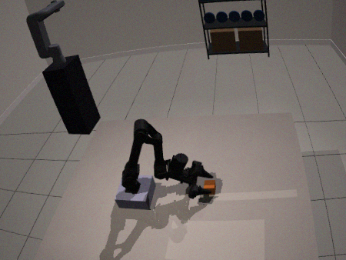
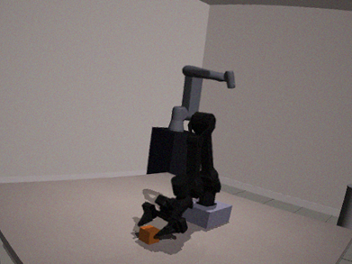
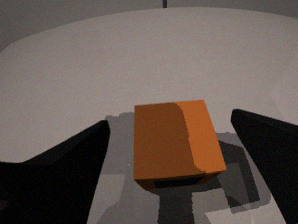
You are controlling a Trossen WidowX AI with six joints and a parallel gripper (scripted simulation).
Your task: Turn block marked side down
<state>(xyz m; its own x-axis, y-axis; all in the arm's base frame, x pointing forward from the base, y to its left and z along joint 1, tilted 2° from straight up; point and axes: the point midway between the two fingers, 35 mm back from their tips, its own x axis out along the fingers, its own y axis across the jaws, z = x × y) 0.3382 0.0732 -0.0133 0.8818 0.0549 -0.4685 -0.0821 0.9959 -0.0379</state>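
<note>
My gripper tip is now 3 cm past the block and 2 cm above it.
</note>
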